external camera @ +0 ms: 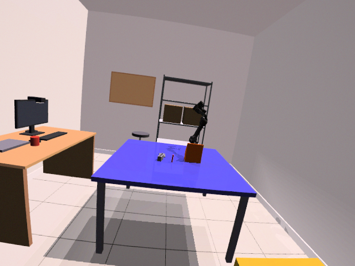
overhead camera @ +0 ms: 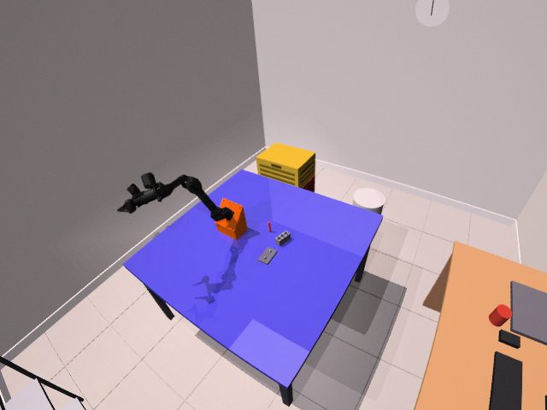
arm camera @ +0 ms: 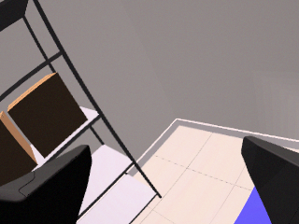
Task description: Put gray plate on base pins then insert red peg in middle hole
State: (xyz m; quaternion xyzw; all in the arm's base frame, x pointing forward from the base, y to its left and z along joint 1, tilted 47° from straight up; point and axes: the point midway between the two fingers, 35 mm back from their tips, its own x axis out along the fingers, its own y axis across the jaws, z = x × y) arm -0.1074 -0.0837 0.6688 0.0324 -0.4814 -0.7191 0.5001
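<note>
My gripper tip is 71 cm to the right of the gray plate, 51 cm above it and 41 cm short of it. From my gripper tip the other things lie so: red peg 73 cm to the left, 51 cm below, 28 cm ahead; base 56 cm to the left, 54 cm below, 41 cm ahead.
</note>
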